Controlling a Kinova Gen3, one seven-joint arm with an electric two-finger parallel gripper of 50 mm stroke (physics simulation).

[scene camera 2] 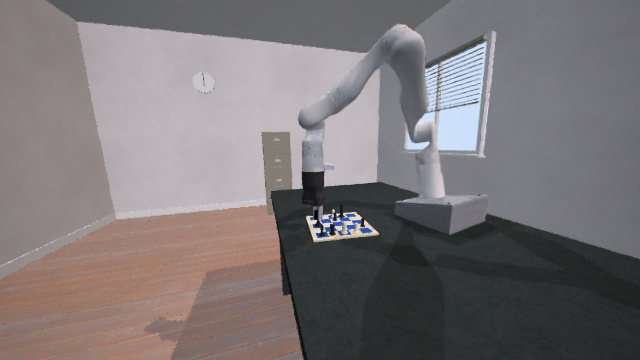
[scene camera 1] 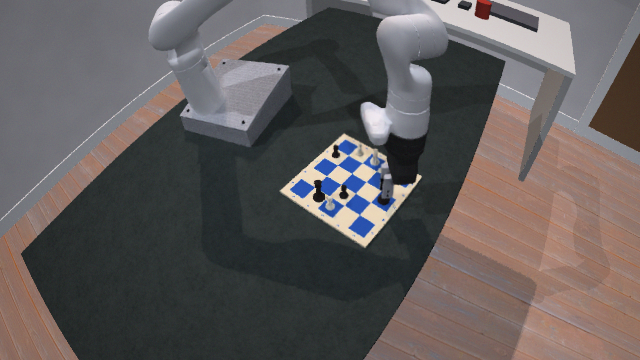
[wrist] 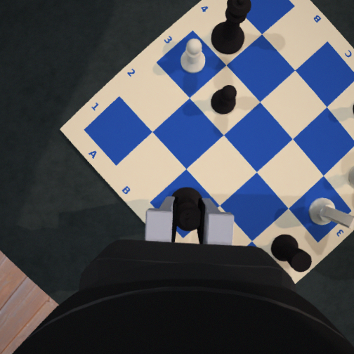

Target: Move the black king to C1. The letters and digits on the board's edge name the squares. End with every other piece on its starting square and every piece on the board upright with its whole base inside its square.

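Where they show: gripper, between the fingertips: (scene camera 2: 318, 219) (scene camera 1: 385, 192); arm's base, origin of its link: (scene camera 2: 431, 196) (scene camera 1: 209, 102).
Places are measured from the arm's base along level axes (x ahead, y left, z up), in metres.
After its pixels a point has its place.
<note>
The black king (scene camera 1: 383, 200) @(x 0.504, y -0.099, z -0.050 m) (scene camera 2: 318, 223) @(x 0.505, y -0.084, z -0.049 m) (wrist: 186, 196) stands upright between the fingers. Its base shows inside the blue C1 square, at or very near the board surface; I cannot tell whether it touches. My gripper (scene camera 1: 385, 187) @(x 0.505, y -0.089, z -0.036 m) (scene camera 2: 318, 217) @(x 0.505, y -0.089, z -0.036 m) (wrist: 187, 213) is shut on the king, which partly hides its head. The chessboard (scene camera 1: 367, 242) @(x 0.506, y -0.195, z -0.061 m) (wrist: 74, 131) lies flat. A tall black piece (scene camera 1: 318, 192) @(x 0.379, y -0.136, z -0.039 m) (wrist: 228, 36) stands on A4, a white pawn (scene camera 1: 330, 204) @(x 0.410, y -0.148, z -0.048 m) (wrist: 193, 57) on A3, a black pawn (scene camera 1: 343, 192) @(x 0.422, y -0.112, z -0.047 m) (wrist: 224, 101) on B3.
A white knight-like piece (scene camera 1: 375, 159) @(x 0.454, y -0.002, z -0.046 m) (wrist: 322, 211) stands on E3. A black piece (wrist: 286, 248) stands on E2, near the gripper body. E1 is hidden by the gripper in the wrist view. A white piece (scene camera 1: 360, 150) @(x 0.414, y 0.013, z -0.048 m) and a black pawn (scene camera 1: 336, 152) @(x 0.366, y -0.013, z -0.049 m) stand at the far corner.
</note>
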